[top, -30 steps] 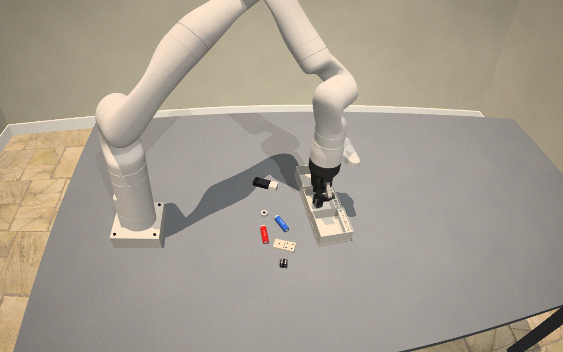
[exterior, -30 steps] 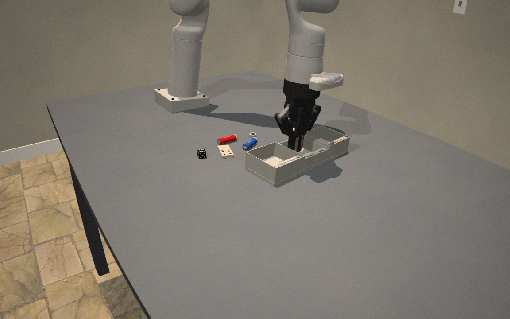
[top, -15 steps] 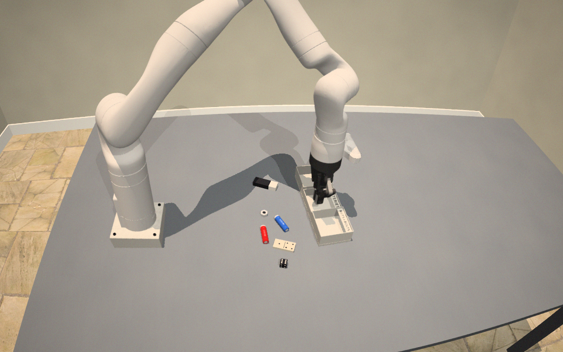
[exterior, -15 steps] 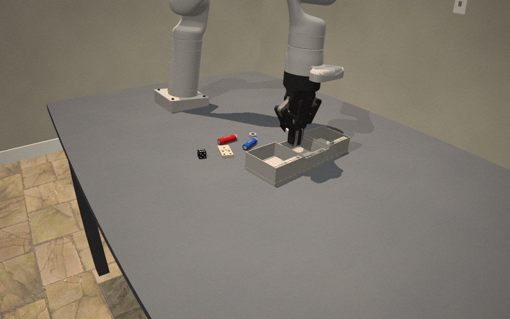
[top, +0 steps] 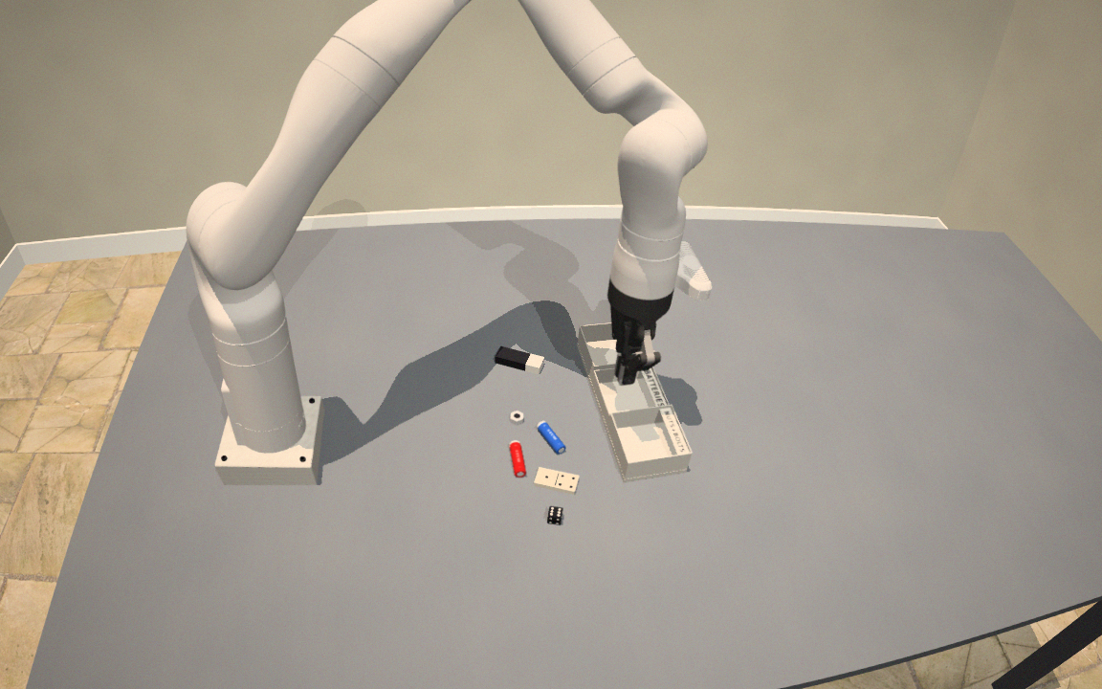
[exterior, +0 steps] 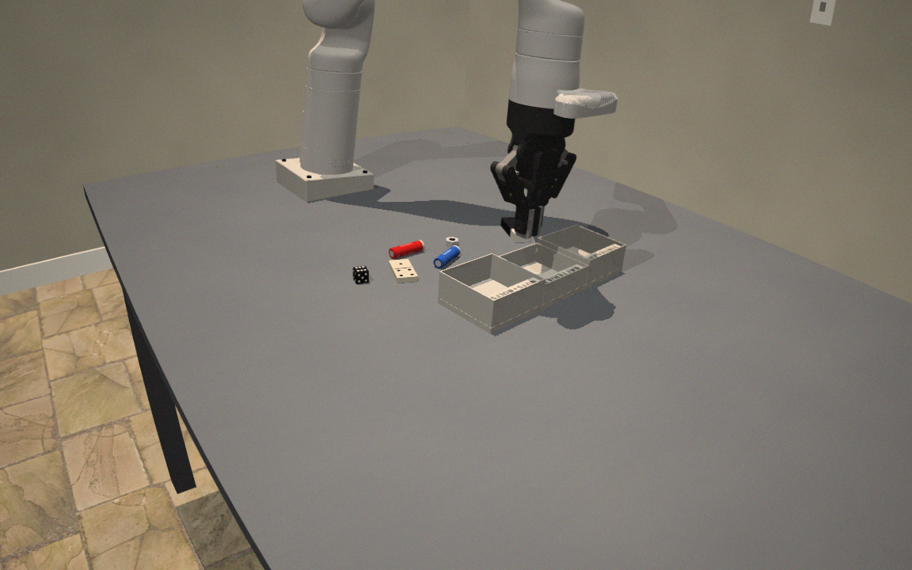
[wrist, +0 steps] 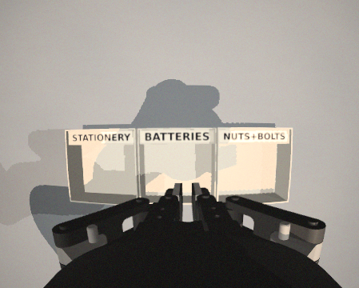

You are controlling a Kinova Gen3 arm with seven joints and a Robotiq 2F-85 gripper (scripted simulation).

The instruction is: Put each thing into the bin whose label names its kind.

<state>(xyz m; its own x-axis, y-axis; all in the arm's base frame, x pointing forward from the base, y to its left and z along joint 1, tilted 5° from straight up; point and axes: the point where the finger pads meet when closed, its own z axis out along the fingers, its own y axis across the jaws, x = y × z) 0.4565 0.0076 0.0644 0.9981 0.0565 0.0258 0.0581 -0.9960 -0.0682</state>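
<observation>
Right now the nut is 140 mm behind my hand and 80 mm below it. Also, from my hand: blue battery 100 mm behind, 80 mm below, 40 mm to the right; then bin row 60 mm below, 20 mm ahead, 10 mm to the left; then cream domino 110 mm to the right, 100 mm behind, 80 mm below.
</observation>
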